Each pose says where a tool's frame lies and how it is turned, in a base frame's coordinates. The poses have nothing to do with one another.
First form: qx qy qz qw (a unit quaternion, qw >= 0); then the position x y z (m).
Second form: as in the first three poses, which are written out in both.
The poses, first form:
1: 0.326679, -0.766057, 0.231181, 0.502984, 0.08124, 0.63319, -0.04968
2: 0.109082, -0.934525, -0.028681, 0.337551, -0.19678, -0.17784, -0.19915
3: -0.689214, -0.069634, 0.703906, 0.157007, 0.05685, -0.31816, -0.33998
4: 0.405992, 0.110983, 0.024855, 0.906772, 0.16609, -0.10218, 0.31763
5: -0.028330, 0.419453, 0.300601, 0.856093, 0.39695, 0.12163, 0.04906
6: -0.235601, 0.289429, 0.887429, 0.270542, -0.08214, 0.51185, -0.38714
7: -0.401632, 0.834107, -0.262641, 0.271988, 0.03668, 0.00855, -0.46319
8: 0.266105, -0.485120, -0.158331, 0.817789, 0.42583, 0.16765, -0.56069
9: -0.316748, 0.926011, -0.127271, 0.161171, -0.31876, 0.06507, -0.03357
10: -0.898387, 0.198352, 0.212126, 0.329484, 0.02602, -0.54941, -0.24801
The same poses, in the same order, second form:
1:
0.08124, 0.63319, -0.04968
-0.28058, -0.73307, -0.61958
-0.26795, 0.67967, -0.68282
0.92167, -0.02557, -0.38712

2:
-0.19678, -0.17784, -0.19915
-0.74832, -0.18452, -0.63716
-0.22324, 0.97456, -0.02004
0.62464, 0.12725, -0.77047

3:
0.05685, -0.31816, -0.33998
-0.00067, -0.12505, -0.99215
0.31702, -0.94100, 0.11839
-0.94842, -0.31445, 0.04027

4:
0.16609, -0.10218, 0.31763
0.97413, 0.04504, 0.22145
0.13519, 0.66911, -0.73077
-0.18109, 0.74180, 0.64571

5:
0.39695, 0.12163, 0.04906
0.46740, -0.53845, 0.70115
0.49092, 0.81767, 0.30068
-0.73521, 0.20367, 0.64651

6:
-0.08214, 0.51185, -0.38714
-0.74260, -0.61655, -0.26155
0.34379, -0.68608, 0.64118
-0.57476, 0.38622, 0.72145

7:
0.03668, 0.00855, -0.46319
-0.52943, -0.52714, 0.66470
-0.81288, 0.53942, -0.21966
-0.24276, -0.65662, -0.71408

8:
0.42583, 0.16765, -0.56069
0.47918, 0.00078, -0.87772
-0.51715, 0.80824, -0.28162
0.70919, 0.58885, 0.38769

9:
-0.31876, 0.06507, -0.03357
-0.74739, -0.54560, 0.37912
-0.62765, 0.76695, -0.13361
-0.21787, -0.33781, -0.91565

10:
0.02602, -0.54941, -0.24801
0.83132, -0.49618, -0.25043
-0.21661, -0.70419, 0.67616
-0.51185, -0.50786, -0.69289

